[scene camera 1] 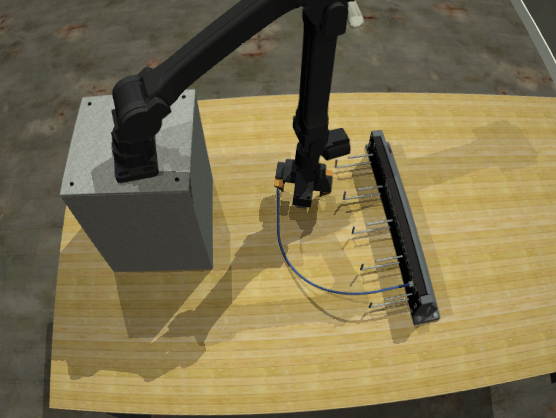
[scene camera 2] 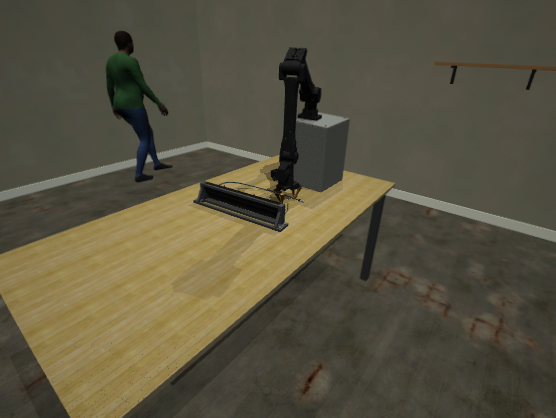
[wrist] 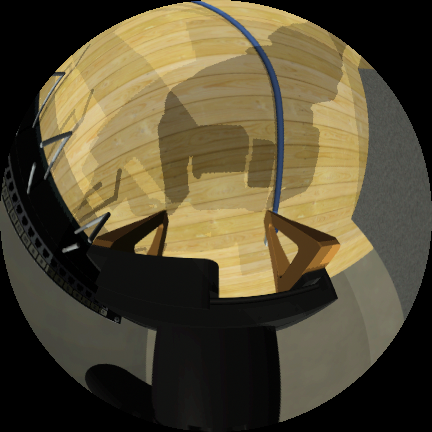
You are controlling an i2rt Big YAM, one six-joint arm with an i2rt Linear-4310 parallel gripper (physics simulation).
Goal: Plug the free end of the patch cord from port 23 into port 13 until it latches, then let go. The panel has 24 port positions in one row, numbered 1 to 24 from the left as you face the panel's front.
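Places are measured from the arm's base along level axes (x ahead, y left, z up), in metres.
Pixels of known places: gripper, between the fingertips: (scene camera 2: 287, 201) (wrist: 215, 215); arm's base, origin of its link: (scene camera 1: 135, 155) (scene camera 2: 309, 117).
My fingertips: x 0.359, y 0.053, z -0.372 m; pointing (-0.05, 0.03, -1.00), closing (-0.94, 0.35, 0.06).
Note:
Ahead of a thing's pixels: the offset from my fingertips to its middle. "spot": to the spot under its first point. Level surfaces: height alone.
The black port panel {dx +0.182, dy -0.150, dz +0.044 m} (scene camera 1: 401, 220) (scene camera 2: 240, 201) (wrist: 30, 232) stands on the table. A blue patch cord (scene camera 1: 345, 293) (scene camera 2: 240, 184) (wrist: 281, 130) runs from its lower end in the first scene view in a curve to my gripper. My gripper (scene camera 1: 304, 183) (scene camera 2: 289, 198) (wrist: 215, 215) is open with its orange fingers wide apart and holds nothing. The cord's free end lies at the finger on the right in the wrist view; its plug {spot: dx -0.043, dy +0.060, dz -0.001 m} (wrist: 266, 240) is mostly hidden behind that finger, on its inner side or under it, I cannot tell which. Port numbers are not readable.
Several thin metal cable bars (scene camera 1: 367, 196) (wrist: 59, 150) stick out from the panel toward my gripper. The arm stands on a grey block (scene camera 1: 155, 230) (scene camera 2: 320, 155). A person (scene camera 2: 127, 82) stands beyond the table {dz -0.007 m} (scene camera 1: 490, 240) (scene camera 2: 125, 260). A wall shelf (scene camera 2: 495, 65) is at the right.

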